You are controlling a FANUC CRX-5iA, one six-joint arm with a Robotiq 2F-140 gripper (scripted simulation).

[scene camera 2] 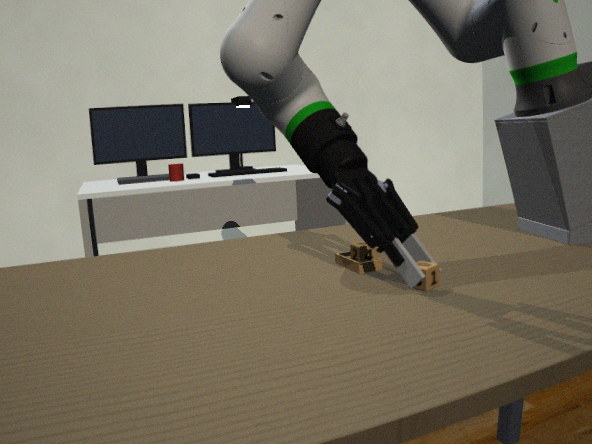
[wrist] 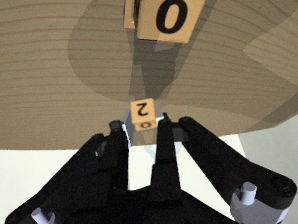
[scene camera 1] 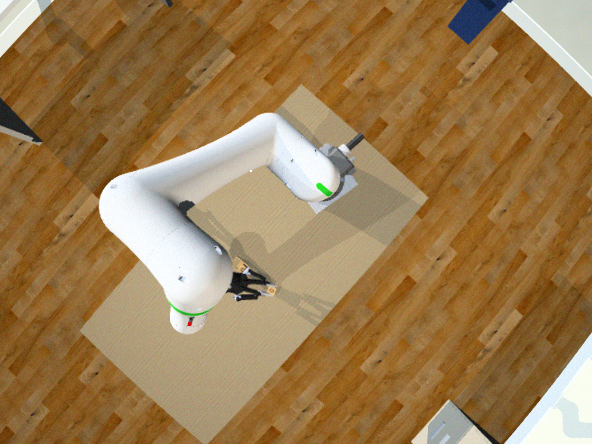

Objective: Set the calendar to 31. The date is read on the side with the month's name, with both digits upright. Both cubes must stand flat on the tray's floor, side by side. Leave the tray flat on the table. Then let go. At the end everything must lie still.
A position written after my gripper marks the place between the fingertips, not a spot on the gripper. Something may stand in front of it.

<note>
In view: my gripper (scene camera 2: pixel 426 279).
My gripper also shows in the wrist view (wrist: pixel 144 113).
</note>
